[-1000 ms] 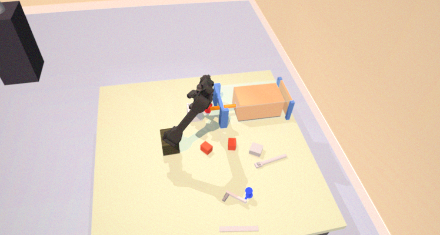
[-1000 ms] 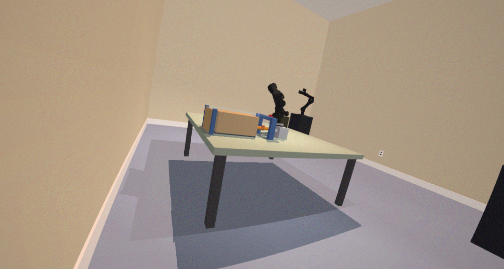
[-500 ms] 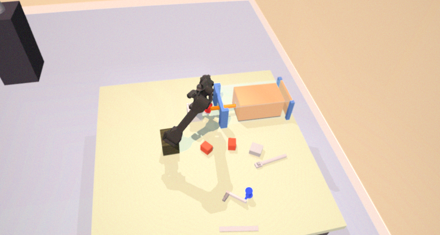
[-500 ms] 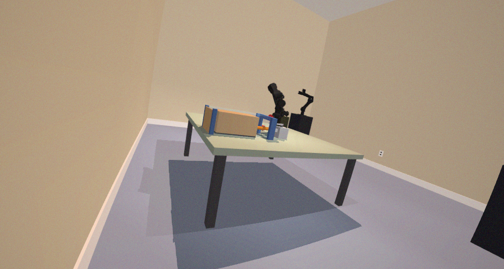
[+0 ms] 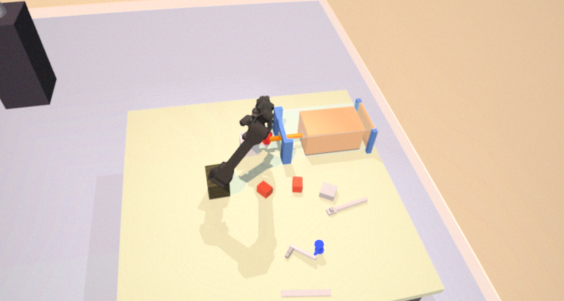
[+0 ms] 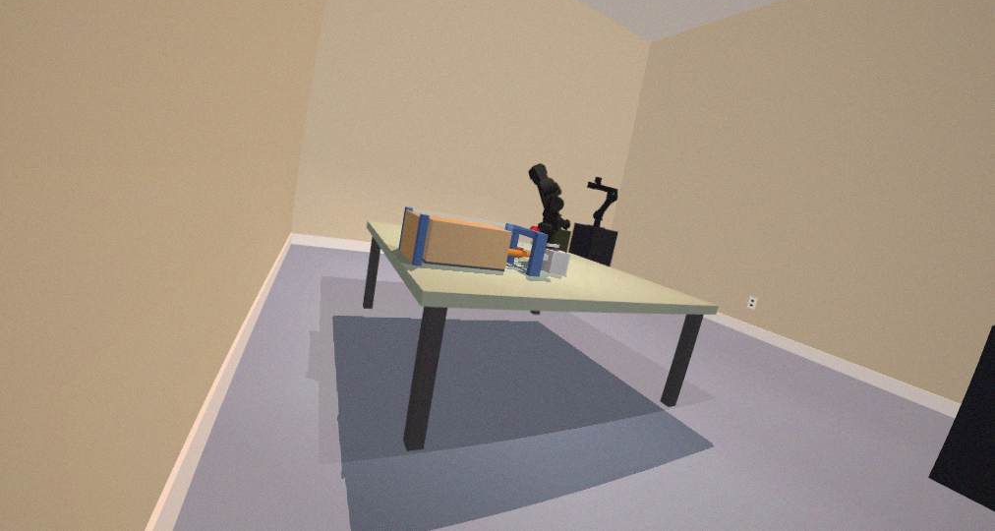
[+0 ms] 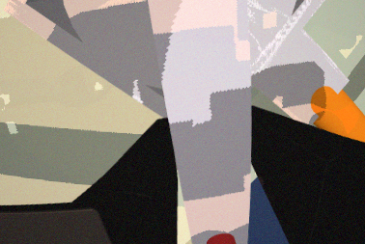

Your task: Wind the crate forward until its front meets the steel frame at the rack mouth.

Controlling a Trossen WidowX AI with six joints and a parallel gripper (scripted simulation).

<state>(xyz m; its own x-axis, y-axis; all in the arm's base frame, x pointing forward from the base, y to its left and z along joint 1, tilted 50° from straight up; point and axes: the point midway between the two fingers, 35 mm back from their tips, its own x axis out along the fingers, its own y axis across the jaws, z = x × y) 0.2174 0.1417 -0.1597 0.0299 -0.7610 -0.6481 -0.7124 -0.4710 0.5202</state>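
Right now my gripper tip is 4 cm to the left of the red spool grip, 4 cm below it and 4 cm short of it. Also, from my gripper tip: winch 6 cm below, 5 cm behind, 3 cm to the left; blue steel frame 12 cm ahead, 4 cm to the left, 1 cm above; red-knobbed handle 2 cm above, 1 cm to the right, 1 cm ahead.
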